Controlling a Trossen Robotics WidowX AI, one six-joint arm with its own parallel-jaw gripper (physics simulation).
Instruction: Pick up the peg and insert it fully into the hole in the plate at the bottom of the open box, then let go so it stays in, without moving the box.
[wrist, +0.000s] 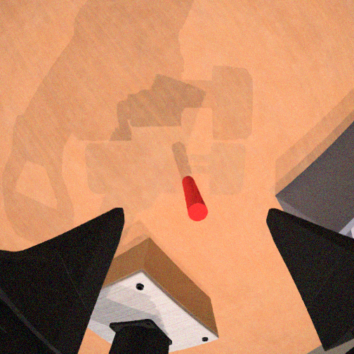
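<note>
The red peg (194, 199) stands upright on the table near the middle of the wrist view, its round top toward the camera. My gripper (197, 215) is open, with one black finger at the left and one at the right. The peg shows between the fingertips, apart from both of them. The grey open box (320, 185) shows in part at the right edge, partly behind the right finger. The plate in it and the hole are hidden or out of view.
A brown block with a silver top plate (165, 312) and a black fitting (140, 337) stands at the lower left, beside and partly behind the left finger. The arm's shadow falls over the orange-tan table (280, 45).
</note>
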